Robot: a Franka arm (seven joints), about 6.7 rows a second.
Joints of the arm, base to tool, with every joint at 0 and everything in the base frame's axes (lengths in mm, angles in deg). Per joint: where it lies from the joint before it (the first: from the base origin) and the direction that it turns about. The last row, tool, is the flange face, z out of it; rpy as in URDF.
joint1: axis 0 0 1 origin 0 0 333
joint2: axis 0 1 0 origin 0 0 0
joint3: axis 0 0 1 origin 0 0 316
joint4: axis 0 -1 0 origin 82.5 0 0
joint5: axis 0 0 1 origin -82.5 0 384
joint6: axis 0 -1 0 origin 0 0 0
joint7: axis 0 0 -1 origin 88 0 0
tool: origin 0 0 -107 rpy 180 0 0
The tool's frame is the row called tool.
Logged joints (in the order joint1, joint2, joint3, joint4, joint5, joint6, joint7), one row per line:
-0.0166 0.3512 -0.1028 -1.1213 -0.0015 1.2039 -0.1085
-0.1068 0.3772 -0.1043 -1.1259 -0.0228 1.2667 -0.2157
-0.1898 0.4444 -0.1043 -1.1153 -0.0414 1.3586 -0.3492
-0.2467 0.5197 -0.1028 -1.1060 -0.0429 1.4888 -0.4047
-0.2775 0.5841 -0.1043 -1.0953 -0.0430 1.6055 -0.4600
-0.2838 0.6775 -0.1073 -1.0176 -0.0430 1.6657 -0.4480
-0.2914 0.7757 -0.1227 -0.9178 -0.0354 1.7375 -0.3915
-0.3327 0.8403 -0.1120 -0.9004 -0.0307 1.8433 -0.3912
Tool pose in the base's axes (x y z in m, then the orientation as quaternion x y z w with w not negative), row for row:
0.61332 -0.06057 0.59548 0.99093 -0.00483 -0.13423 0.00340
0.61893 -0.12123 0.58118 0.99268 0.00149 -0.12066 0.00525
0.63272 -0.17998 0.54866 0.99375 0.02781 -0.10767 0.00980
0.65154 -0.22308 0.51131 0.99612 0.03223 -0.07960 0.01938
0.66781 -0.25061 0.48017 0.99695 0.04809 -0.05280 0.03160
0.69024 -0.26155 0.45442 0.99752 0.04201 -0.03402 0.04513
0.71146 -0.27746 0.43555 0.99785 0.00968 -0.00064 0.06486
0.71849 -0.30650 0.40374 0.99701 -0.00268 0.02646 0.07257
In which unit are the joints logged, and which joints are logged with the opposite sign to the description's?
The joints are logged in radians. Opposite sign: none.
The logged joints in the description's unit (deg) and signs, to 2 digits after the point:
-0.95 20.12 -5.89 -64.25 -0.09 68.98 -6.22
-6.12 21.61 -5.98 -64.51 -1.31 72.58 -12.36
-10.87 25.46 -5.98 -63.90 -2.37 77.84 -20.01
-14.13 29.78 -5.89 -63.37 -2.46 85.30 -23.19
-15.90 33.47 -5.98 -62.76 -2.46 91.99 -26.36
-16.26 38.82 -6.15 -58.30 -2.46 95.44 -25.67
-16.70 44.44 -7.03 -52.59 -2.03 99.55 -22.43
-19.06 48.15 -6.42 -51.59 -1.76 105.61 -22.41

